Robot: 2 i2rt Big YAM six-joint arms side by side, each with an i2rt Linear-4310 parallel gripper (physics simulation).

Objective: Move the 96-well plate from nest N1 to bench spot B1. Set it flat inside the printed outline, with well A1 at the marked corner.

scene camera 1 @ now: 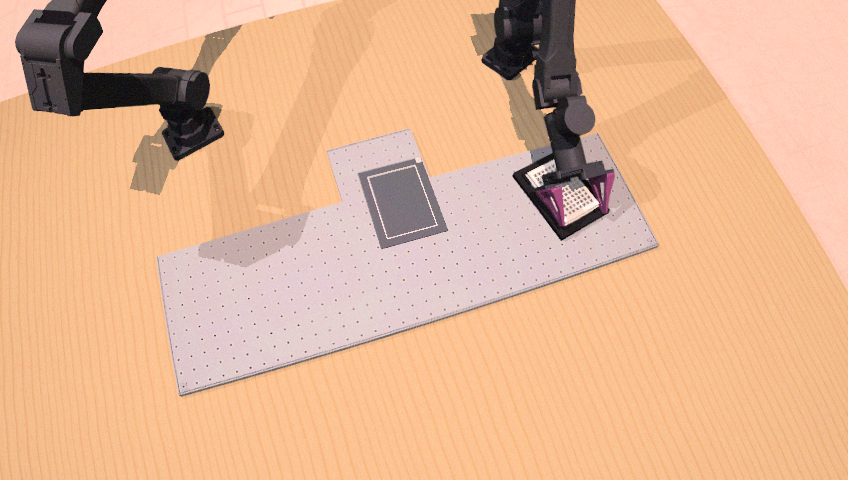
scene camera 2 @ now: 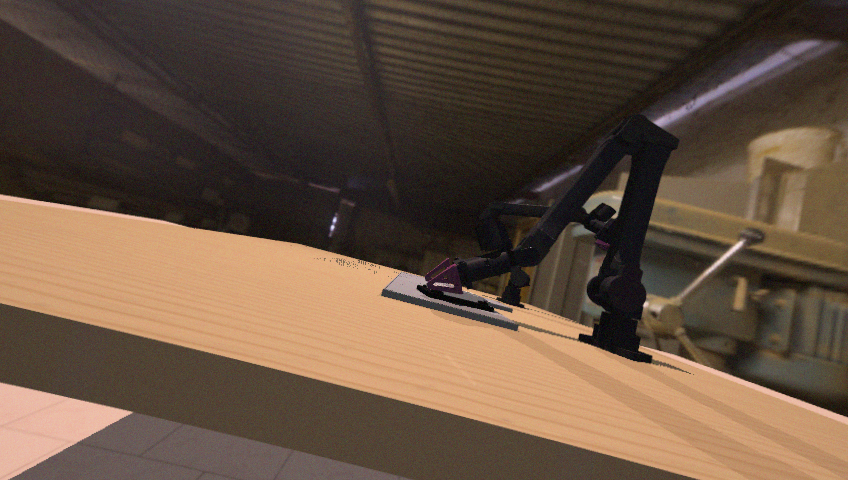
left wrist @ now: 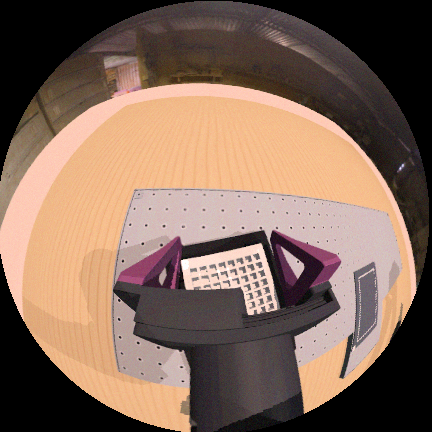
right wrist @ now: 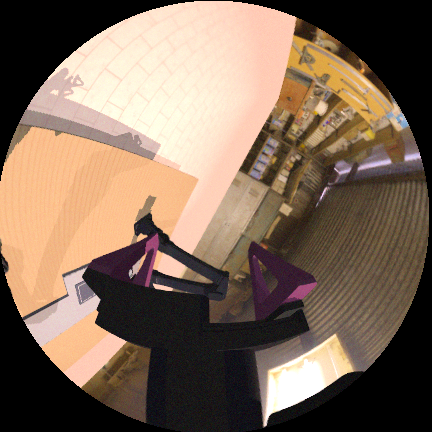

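Where they show: left gripper, between the fingertips: (scene camera 1: 584, 219) (scene camera 2: 426, 282) (left wrist: 226, 238); right gripper, between the fingertips: (right wrist: 204, 242); left arm's base, origin of its link: (scene camera 1: 510, 58) (scene camera 2: 612, 350) (right wrist: 142, 223); right arm's base, origin of its link: (scene camera 1: 193, 135) (scene camera 2: 509, 303).
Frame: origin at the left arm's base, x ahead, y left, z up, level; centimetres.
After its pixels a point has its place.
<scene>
The white 96-well plate (scene camera 1: 578, 202) {z 3.7, x 34.3, y -22.6 cm} (left wrist: 230, 272) {z 2.8, x 34.2, y -23.8 cm} lies in the black nest (scene camera 1: 564, 233) {z 2.5, x 36.1, y -29.2 cm} (scene camera 2: 455, 297) {z 2.6, x 33.7, y -17.0 cm} (left wrist: 225, 244) {z 2.5, x 37.1, y -25.0 cm}. A bright patch marks its upper left corner in the left wrist view. My left gripper (scene camera 1: 583, 217) {z 3.9, x 37.3, y -25.0 cm} (scene camera 2: 437, 278) {z 3.9, x 37.3, y -25.0 cm} (left wrist: 226, 238) {z 3.9, x 37.3, y -25.0 cm} is open, low over the nest, with one finger at each side of the plate; contact cannot be told. Its body hides part of the plate. Bench spot B1 is the dark grey pad (scene camera 1: 404, 202) {z 1.4, x 9.9, y -44.7 cm} (left wrist: 366, 300) {z 1.5, x 10.8, y -44.2 cm} with a thin white outline (scene camera 1: 411, 231) {z 1.5, x 15.1, y -48.2 cm} and a white corner mark (scene camera 1: 418, 160) {z 1.5, x 5.3, y -36.1 cm}. My right gripper (scene camera 2: 602, 242) (right wrist: 204, 242) {z 36.9, x -45.4, y -24.2 cm} is open and empty, away from the bench.
A perforated grey board (scene camera 1: 285, 297) {z 1.3, x 8.1, y -73.0 cm} (left wrist: 170, 210) {z 1.3, x 44.6, y -21.2 cm} carries the nest and the pad, on a wooden table (scene camera 1: 416, 404) {z 0.0, x 37.6, y -70.3 cm} (scene camera 2: 238, 297) {z 0.0, x 74.0, y 0.5 cm}. In scene camera 1 the nest is near the board's right end. The right arm (scene camera 1: 130, 90) {z 28.9, x -26.9, y -71.7 cm} is folded at the upper left.
</scene>
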